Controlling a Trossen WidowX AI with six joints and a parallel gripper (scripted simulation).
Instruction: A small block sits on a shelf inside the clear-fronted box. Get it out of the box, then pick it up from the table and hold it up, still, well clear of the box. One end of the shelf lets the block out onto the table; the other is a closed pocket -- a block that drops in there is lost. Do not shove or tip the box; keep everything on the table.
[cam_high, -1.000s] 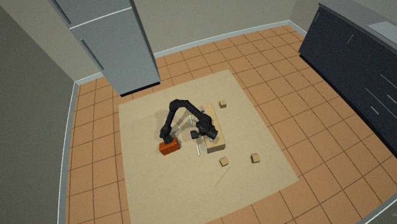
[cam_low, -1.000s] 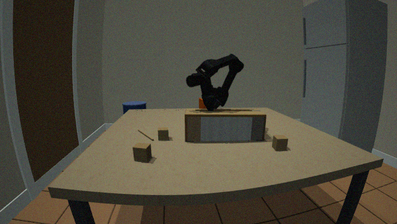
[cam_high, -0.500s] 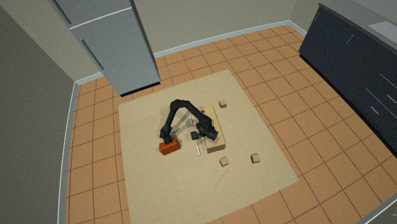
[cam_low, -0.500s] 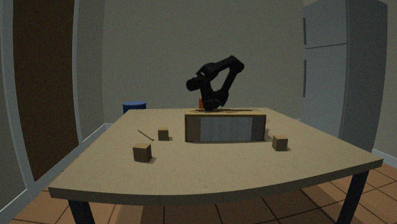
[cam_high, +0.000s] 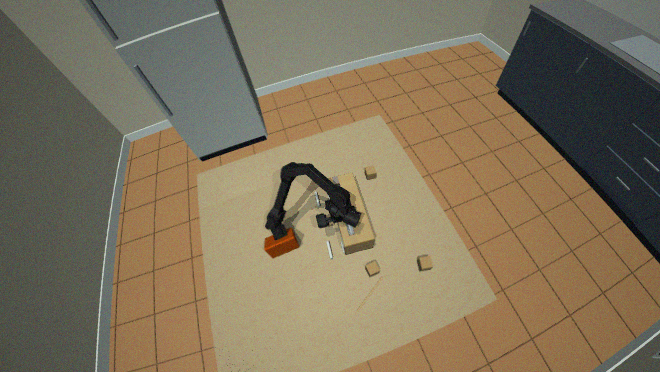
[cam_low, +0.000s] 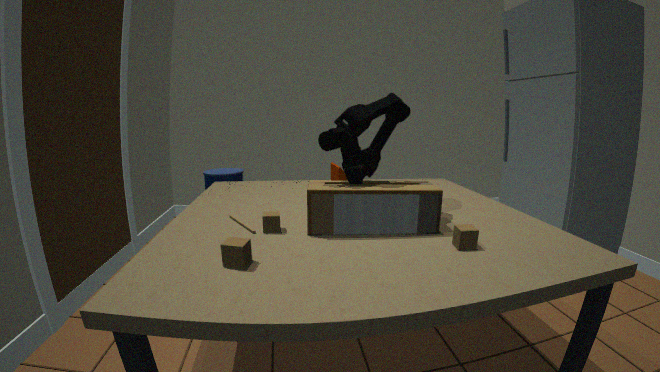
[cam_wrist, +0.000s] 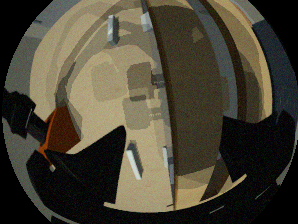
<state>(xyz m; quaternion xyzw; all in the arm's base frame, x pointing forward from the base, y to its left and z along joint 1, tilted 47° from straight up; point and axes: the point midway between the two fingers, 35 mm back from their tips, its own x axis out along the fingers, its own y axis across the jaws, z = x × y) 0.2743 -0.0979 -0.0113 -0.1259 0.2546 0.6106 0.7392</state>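
Right now my gripper tip is 4 cm short of the long tan box, 3 cm to the right of it and 2 cm above it. Round my gripper tip: thin stick (3 cm behind, 37 cm to the right, 8 cm below).
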